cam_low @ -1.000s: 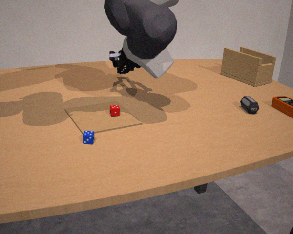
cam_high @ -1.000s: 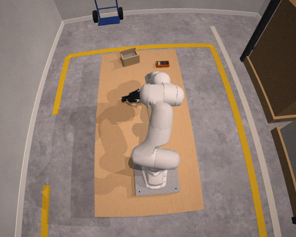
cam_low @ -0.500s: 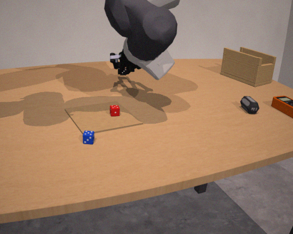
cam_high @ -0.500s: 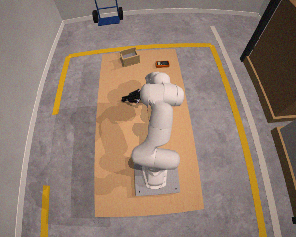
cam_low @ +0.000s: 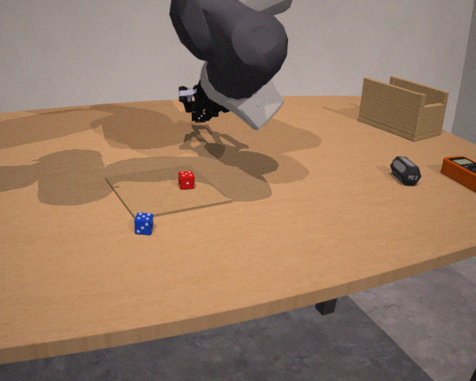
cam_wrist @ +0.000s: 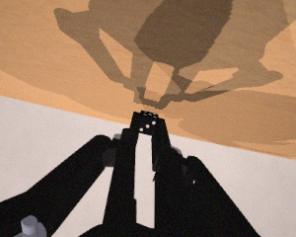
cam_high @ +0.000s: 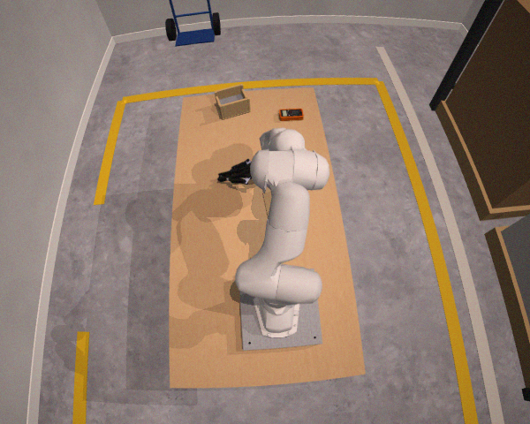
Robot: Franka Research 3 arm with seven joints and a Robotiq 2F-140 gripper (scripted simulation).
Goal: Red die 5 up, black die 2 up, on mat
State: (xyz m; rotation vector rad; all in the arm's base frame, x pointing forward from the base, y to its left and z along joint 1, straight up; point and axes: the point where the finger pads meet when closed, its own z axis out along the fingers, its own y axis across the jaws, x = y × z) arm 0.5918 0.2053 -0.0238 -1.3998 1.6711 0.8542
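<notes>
The black die is 2 cm to the left of my hand and 2 cm below it. Round my hand: dark grey device: 26 cm ahead, 30 cm to the right, 2 cm below; red die: 11 cm behind, 26 cm to the right, 3 cm below; thin tan mat: 14 cm behind, 25 cm to the right, 4 cm below.
</notes>
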